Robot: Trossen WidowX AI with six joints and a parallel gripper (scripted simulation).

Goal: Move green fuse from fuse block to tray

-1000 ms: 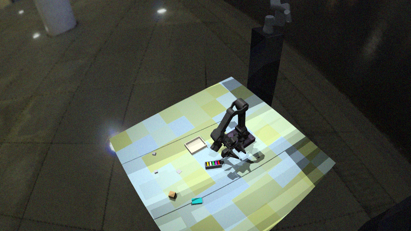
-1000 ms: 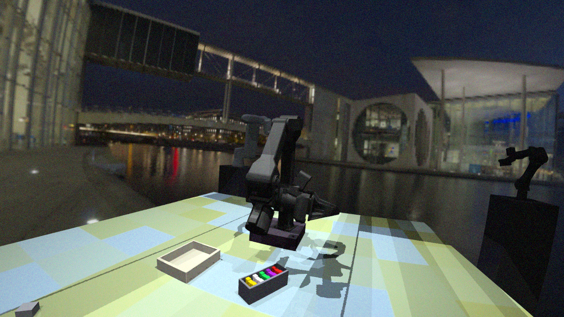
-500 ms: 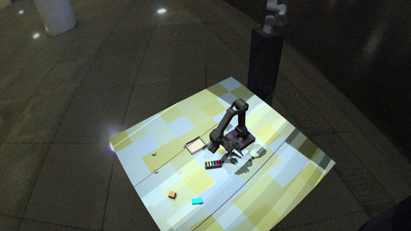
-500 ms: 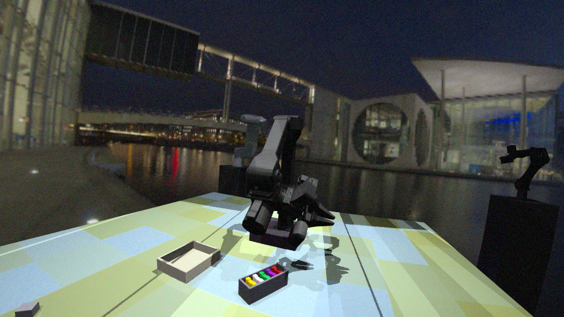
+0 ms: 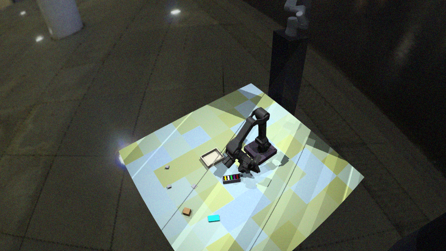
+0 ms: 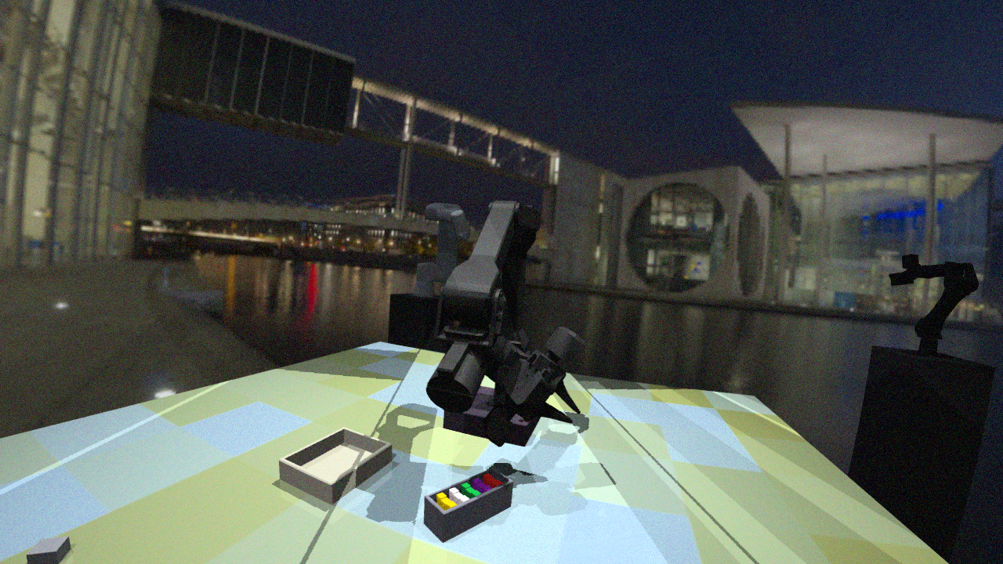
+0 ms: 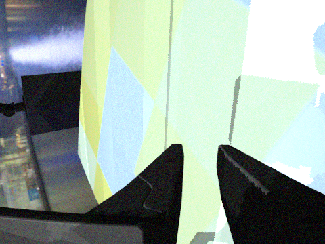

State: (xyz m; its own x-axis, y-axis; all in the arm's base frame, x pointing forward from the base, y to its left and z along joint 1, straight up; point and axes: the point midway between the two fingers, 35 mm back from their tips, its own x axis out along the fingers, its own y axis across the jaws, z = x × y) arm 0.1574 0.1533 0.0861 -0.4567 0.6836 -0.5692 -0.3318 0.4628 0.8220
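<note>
Right now my gripper tip is 14 cm short of the green fuse, 9 cm to the left of it and 8 cm above it. Also, from my gripper tip: brown cube: 49 cm ahead, 9 cm below, 1 cm to the left; then beige tray: 30 cm to the right, 18 cm ahead, 11 cm below; then cyan block: 36 cm ahead, 11 cm to the left, 10 cm below.
</note>
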